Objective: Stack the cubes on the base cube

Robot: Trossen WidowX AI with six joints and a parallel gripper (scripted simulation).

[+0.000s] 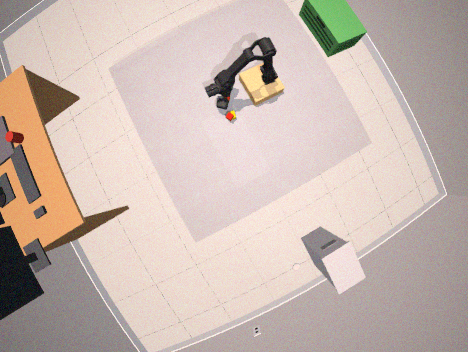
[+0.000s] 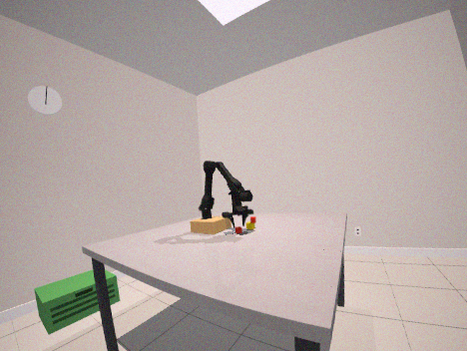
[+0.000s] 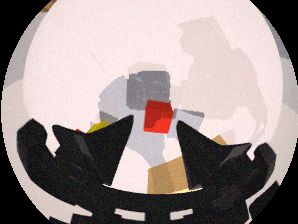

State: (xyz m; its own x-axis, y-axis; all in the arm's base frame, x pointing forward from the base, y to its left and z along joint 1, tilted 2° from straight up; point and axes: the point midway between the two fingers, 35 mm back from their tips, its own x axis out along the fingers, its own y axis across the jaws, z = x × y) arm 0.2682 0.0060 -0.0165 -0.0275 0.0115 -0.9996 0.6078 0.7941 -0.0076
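My gripper tip is 1 cm short of the yellow cube, 11 cm to the right of it and 1 cm above it.
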